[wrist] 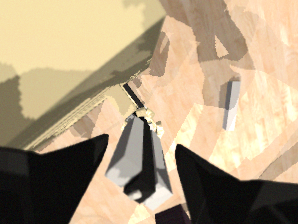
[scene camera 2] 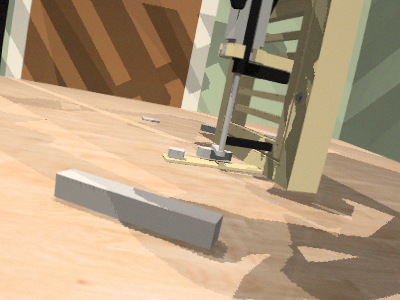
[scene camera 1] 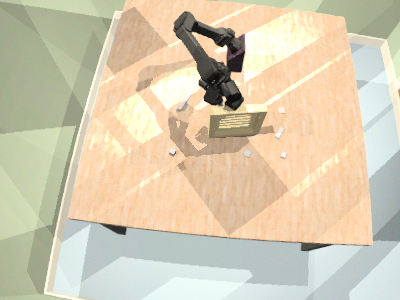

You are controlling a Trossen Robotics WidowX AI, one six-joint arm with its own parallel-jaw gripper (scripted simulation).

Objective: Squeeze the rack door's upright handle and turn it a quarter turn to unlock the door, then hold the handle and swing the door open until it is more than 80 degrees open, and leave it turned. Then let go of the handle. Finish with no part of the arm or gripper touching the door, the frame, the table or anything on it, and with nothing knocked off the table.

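Note:
A long grey block and a slatted door are visible. The gripper holds nothing and is open.

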